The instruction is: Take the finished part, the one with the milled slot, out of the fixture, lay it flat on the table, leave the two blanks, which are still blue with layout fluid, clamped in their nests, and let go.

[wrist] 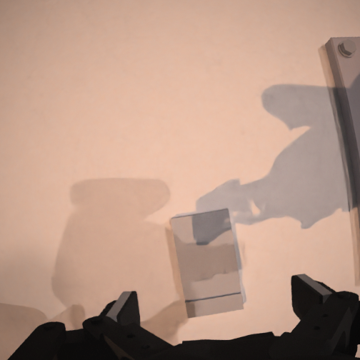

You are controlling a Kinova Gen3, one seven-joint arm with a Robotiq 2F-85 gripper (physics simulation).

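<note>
The finished part (212, 262), a plain grey metal block, lies on the table (125, 100) at the lower middle of the wrist view. It has a thin dark line across it near its far end and another near its near end; whether either is the milled slot I cannot tell. My gripper (215, 301) is open and holds nothing. Its fingertips stand wide apart, one to the left and one to the right of the part's near end, with space on both sides. The two blue blanks and their nests do not show in this view.
Part of a grey plate (351, 67) with a bolt (347, 48) at its corner shows along the right edge, to the right of the part. Shadows of the arm and gripper fall across the table, the part and the plate.
</note>
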